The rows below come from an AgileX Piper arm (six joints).
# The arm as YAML. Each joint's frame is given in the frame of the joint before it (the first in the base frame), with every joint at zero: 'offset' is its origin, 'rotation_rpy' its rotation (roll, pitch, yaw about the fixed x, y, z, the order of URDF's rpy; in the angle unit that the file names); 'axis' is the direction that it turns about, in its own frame. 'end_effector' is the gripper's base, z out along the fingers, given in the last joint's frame.
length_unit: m
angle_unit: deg
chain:
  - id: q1
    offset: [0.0, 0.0, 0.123]
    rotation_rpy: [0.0, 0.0, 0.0]
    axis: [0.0, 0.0, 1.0]
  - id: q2
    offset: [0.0, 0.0, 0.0]
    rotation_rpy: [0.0, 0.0, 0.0]
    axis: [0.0, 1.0, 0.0]
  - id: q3
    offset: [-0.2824, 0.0, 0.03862]
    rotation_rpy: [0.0, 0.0, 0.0]
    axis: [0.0, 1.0, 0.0]
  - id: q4
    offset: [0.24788, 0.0, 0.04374]
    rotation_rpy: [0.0, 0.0, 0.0]
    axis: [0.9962, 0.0, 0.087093]
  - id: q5
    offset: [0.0, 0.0, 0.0]
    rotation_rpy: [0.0, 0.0, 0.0]
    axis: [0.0, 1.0, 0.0]
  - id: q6
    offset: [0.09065, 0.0, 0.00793]
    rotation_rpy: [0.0, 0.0, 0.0]
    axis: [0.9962, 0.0, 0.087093]
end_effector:
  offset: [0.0, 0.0, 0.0]
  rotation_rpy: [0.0, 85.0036, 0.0]
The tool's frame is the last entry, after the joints.
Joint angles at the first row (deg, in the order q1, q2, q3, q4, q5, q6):
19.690, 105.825, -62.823, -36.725, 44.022, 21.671
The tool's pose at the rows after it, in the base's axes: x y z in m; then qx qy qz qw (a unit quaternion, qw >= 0):
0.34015 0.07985 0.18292 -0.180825 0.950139 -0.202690 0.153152
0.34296 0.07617 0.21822 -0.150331 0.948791 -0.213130 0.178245
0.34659 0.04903 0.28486 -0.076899 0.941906 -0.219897 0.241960
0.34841 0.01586 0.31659 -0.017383 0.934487 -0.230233 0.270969
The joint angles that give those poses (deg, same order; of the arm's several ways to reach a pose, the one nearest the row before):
19.689, 104.365, -64.630, -36.593, 46.617, 21.743
19.435, 101.200, -68.439, -36.593, 51.220, 22.085
15.425, 95.495, -75.420, -36.696, 55.706, 22.084
10.180, 93.411, -79.297, -37.047, 56.983, 22.085

